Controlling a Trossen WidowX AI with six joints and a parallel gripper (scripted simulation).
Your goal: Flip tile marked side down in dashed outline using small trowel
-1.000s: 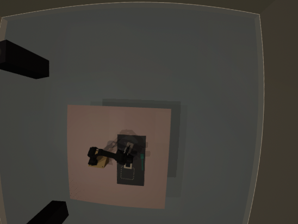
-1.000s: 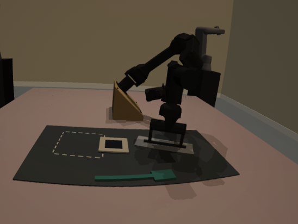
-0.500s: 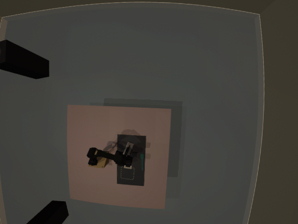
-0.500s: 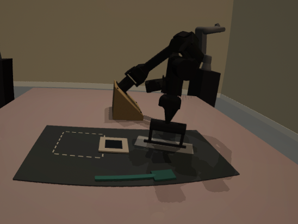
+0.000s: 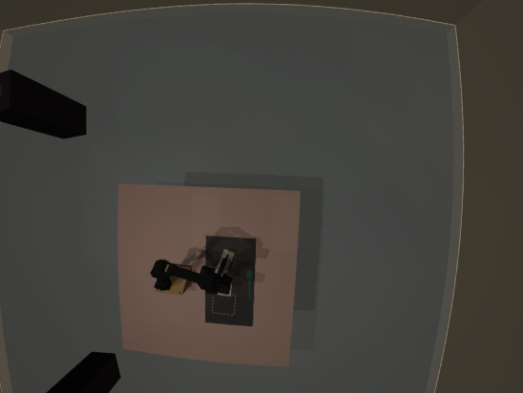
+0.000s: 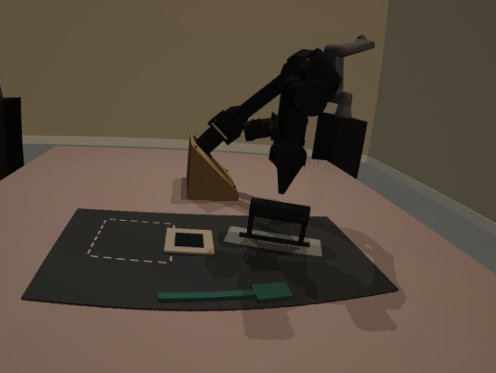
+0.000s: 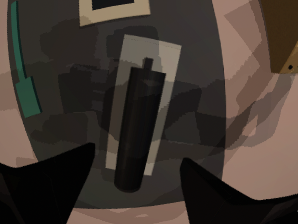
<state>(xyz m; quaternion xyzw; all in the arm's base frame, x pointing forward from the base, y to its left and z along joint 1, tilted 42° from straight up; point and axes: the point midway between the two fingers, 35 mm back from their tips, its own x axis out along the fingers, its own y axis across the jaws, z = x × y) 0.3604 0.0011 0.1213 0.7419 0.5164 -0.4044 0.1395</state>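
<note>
Right now my gripper tip is 30 mm short of the dark mat, 130 mm to the left of it and 140 mm above it. From my gripper tip the other things lie so: tile 10 mm behind, 180 mm to the right, 110 mm below; then green trowel 170 mm ahead, 130 mm to the right, 110 mm below.
</note>
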